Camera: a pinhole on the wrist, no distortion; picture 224 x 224 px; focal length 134.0 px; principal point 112.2 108.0 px. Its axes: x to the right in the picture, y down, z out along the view. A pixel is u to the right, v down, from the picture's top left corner.
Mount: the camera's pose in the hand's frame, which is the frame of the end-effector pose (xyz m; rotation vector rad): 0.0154 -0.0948 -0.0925 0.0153 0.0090 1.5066
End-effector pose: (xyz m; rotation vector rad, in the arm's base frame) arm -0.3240 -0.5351 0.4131 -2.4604 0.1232 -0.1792
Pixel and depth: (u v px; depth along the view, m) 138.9 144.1 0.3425
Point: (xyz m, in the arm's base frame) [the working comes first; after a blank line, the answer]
In the camera's frame: 0.0682 0.0923 0.3425

-0.3489 -0.3544 0.2259
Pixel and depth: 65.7 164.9 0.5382
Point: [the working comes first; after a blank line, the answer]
In the camera's frame: -0.1868 0.2285 0.5382

-0.4539 -0.0217 0.2135
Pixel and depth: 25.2 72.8 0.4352
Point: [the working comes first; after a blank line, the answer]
In the camera's frame: -0.2826 -0.1143 0.4352

-0.1365 -0.0419 0.4036
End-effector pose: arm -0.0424 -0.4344 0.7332 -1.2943 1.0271 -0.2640
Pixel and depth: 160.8 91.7 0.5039
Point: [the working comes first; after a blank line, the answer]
In the camera's frame: 0.1828 -0.0613 0.5039

0.2876 -0.2019 0.5854
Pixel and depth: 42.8 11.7 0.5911
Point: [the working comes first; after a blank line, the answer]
In the camera's frame: -0.3061 -0.4248 0.5911

0.7199 -0.5355 0.8693
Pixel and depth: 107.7 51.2 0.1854
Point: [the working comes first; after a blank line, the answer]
In the camera's frame: -0.0062 -0.0786 0.1854

0.1187 -0.4726 0.7742
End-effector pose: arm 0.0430 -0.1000 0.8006 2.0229 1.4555 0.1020
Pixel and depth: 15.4 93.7 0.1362
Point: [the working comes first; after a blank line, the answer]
In the camera's frame: -0.0984 -0.0145 0.1362

-0.0901 -0.0607 0.6553
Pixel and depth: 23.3 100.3 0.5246
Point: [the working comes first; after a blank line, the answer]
In the camera's frame: -0.3480 -0.0301 0.5246

-0.1367 -0.1819 0.2120
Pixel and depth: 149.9 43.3 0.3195
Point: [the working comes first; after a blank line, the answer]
In the camera's frame: 0.0899 -0.1543 0.3195

0.1912 -0.0397 0.5605
